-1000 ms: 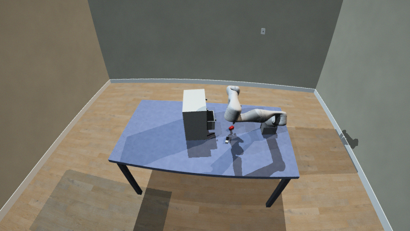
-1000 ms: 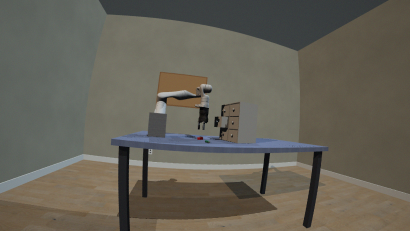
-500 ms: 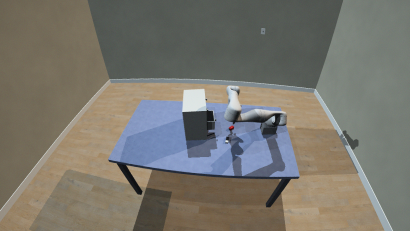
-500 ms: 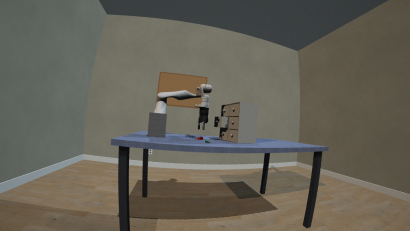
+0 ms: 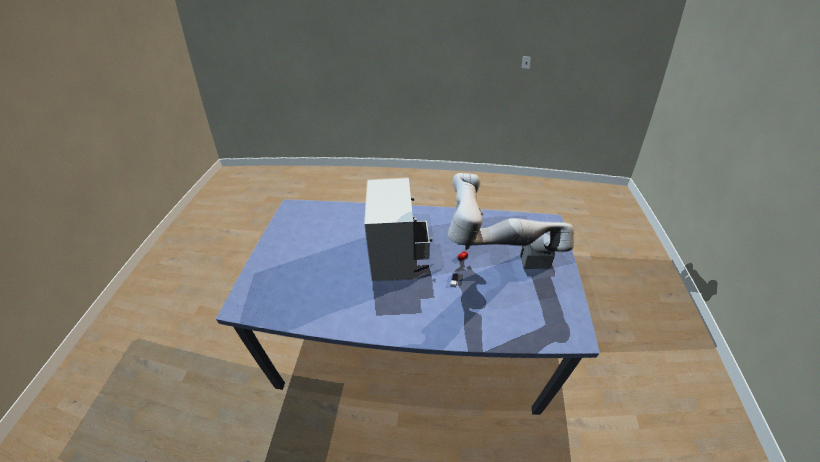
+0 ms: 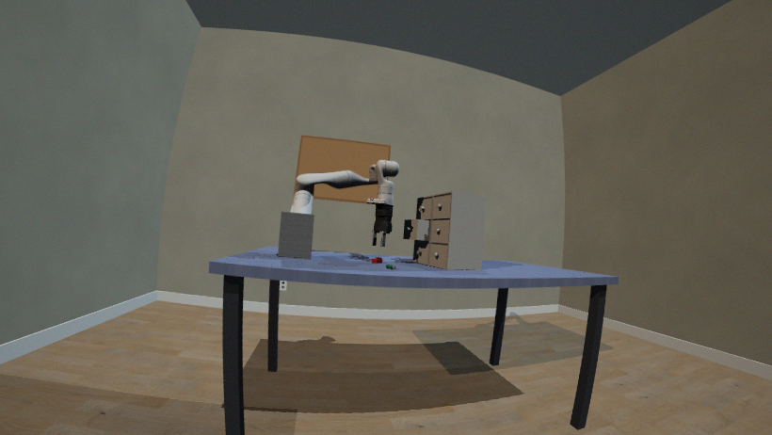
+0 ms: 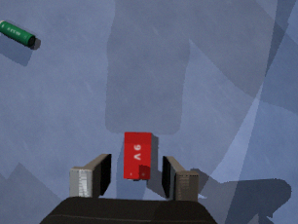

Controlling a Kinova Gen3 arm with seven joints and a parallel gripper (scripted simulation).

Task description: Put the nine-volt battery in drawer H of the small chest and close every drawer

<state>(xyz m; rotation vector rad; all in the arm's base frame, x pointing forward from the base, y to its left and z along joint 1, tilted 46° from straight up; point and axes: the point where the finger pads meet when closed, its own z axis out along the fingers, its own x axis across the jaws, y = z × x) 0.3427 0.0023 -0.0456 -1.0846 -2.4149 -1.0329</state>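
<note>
Right now my hand is 80 mm above the nine-volt battery and 10 mm short of it.
</note>
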